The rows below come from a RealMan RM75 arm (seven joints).
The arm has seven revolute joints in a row. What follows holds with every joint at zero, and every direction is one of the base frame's. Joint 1 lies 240.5 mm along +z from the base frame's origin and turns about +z. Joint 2 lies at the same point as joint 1 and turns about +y. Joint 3 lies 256 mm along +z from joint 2 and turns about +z. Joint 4 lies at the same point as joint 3 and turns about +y. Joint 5 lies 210 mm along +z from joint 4 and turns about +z. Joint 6 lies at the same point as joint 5 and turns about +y. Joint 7 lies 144 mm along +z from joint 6 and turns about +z. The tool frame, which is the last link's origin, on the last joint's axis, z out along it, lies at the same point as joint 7; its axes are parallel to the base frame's.
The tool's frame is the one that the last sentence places.
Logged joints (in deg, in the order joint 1, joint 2, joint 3, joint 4, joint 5, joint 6, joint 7), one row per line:
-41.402 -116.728 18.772 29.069 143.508 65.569 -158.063
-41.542 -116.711 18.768 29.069 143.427 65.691 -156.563
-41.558 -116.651 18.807 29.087 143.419 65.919 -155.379
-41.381 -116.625 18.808 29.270 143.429 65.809 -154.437
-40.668 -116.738 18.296 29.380 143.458 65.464 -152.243
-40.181 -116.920 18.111 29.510 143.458 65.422 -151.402
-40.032 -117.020 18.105 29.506 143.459 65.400 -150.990
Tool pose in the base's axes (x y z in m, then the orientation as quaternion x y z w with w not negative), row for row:
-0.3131 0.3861 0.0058 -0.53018 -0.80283 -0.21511 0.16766
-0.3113 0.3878 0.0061 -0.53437 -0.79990 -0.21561 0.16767
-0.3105 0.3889 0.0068 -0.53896 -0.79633 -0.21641 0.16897
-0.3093 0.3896 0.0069 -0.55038 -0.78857 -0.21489 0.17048
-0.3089 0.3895 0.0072 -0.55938 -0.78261 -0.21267 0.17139
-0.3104 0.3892 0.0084 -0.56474 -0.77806 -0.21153 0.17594
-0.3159 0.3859 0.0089 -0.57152 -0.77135 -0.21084 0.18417
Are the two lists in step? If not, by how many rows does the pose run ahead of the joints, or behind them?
The pose runs 2 rows behind the joints: the pose in row i belongs to the joints in row i - 2.
